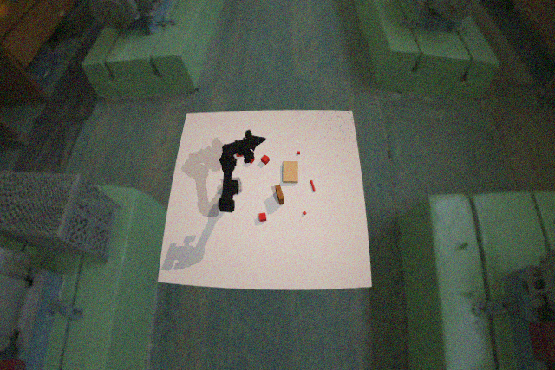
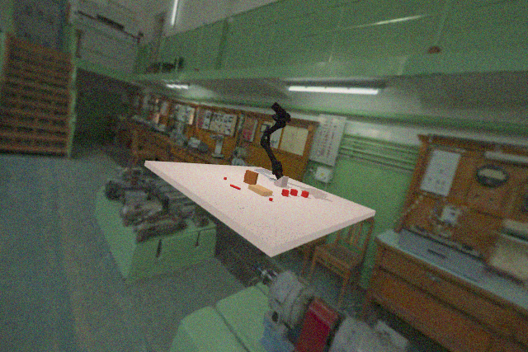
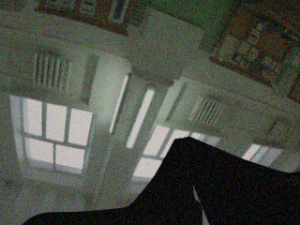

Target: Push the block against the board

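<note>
My gripper tip is 56 cm above the brown square block, 5 cm short of it and 4 cm to the left of it. From my gripper tip the other things lie so: tan board (60 cm below, 13 cm to the left, 13 cm ahead); thin red stick (61 cm below, 27 cm ahead, 2 cm to the left).
</note>
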